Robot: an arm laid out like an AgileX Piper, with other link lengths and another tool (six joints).
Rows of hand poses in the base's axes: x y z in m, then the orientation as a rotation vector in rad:
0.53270, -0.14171, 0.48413, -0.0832, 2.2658, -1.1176
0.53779, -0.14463, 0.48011, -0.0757, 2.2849, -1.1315
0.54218, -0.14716, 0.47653, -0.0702, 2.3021, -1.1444
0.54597, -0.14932, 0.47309, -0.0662, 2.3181, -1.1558
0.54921, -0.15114, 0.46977, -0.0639, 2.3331, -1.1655
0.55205, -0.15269, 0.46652, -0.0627, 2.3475, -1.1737
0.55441, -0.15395, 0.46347, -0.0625, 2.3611, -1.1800
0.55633, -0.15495, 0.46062, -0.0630, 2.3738, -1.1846
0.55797, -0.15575, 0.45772, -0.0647, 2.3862, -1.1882
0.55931, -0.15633, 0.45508, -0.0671, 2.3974, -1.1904
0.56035, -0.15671, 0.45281, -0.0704, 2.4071, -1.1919
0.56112, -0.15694, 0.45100, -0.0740, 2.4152, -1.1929
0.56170, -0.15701, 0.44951, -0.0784, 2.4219, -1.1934
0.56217, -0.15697, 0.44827, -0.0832, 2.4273, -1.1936
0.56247, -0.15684, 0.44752, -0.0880, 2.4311, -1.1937
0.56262, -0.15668, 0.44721, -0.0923, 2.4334, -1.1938
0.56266, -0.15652, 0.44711, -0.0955, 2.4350, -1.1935
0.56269, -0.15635, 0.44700, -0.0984, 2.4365, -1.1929
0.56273, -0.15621, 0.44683, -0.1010, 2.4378, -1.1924
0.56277, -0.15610, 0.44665, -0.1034, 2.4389, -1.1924
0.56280, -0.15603, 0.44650, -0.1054, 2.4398, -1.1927
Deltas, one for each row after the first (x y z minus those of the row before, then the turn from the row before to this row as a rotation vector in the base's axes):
0.00509, -0.00292, -0.00402, -0.0018, 0.0176, -0.0163
0.00439, -0.00253, -0.00358, -0.0021, 0.0164, -0.0140
0.00379, -0.00216, -0.00344, -0.0018, 0.0155, -0.0120
0.00324, -0.00182, -0.00332, -0.0013, 0.0148, -0.0100
0.00284, -0.00155, -0.00325, -0.0007, 0.0142, -0.0086
0.00236, -0.00126, -0.00305, 0.0001, 0.0133, -0.0070
0.00192, -0.00100, -0.00285, 0.0008, 0.0122, -0.0056
0.00164, -0.00080, -0.00290, 0.0011, 0.0120, -0.0045
0.00134, -0.00058, -0.00264, 0.0015, 0.0108, -0.0031
0.00104, -0.00038, -0.00227, 0.0013, 0.0097, -0.0018
0.00077, -0.00023, -0.00181, 0.0011, 0.0083, -0.0009
0.00058, -0.00007, -0.00149, 0.0009, 0.0072, 0.0002
0.00047, 0.00004, -0.00124, 0.0007, 0.0062, 0.0010
0.00030, 0.00013, -0.00075, 0.0003, 0.0048, 0.0016
0.00015, 0.00016, -0.00031, -0.0001, 0.0034, 0.0018
0.00004, 0.00016, -0.00010, 0.0002, 0.0023, 0.0015
0.00003, 0.00017, -0.00011, 0.0004, 0.0020, 0.0014
0.00004, 0.00014, -0.00017, 0.0003, 0.0018, 0.0013
0.00004, 0.00011, -0.00018, -0.0001, 0.0017, 0.0011
0.00003, 0.00007, -0.00015, -0.0002, 0.0015, 0.0008

